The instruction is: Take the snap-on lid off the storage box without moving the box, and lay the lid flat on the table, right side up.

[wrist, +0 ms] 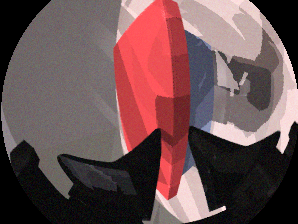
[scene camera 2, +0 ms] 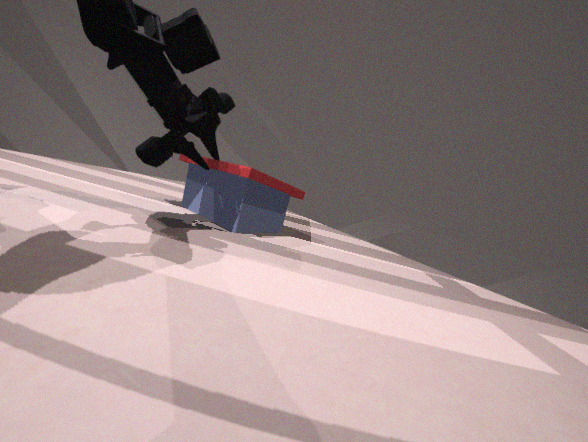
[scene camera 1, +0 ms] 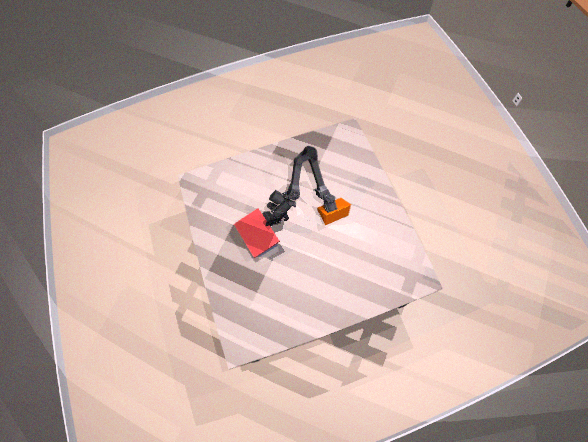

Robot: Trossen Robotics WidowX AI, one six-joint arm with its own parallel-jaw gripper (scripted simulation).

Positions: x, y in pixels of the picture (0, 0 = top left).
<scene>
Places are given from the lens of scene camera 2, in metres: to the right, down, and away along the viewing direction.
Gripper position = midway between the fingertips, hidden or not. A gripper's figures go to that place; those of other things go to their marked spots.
my gripper (scene camera 2: 212, 165): -0.16, -0.11, 0.46
red lid (scene camera 2: 244, 171): -0.08, -0.08, 0.39
blue storage box (scene camera 2: 239, 204): -0.10, -0.03, 0.42
</scene>
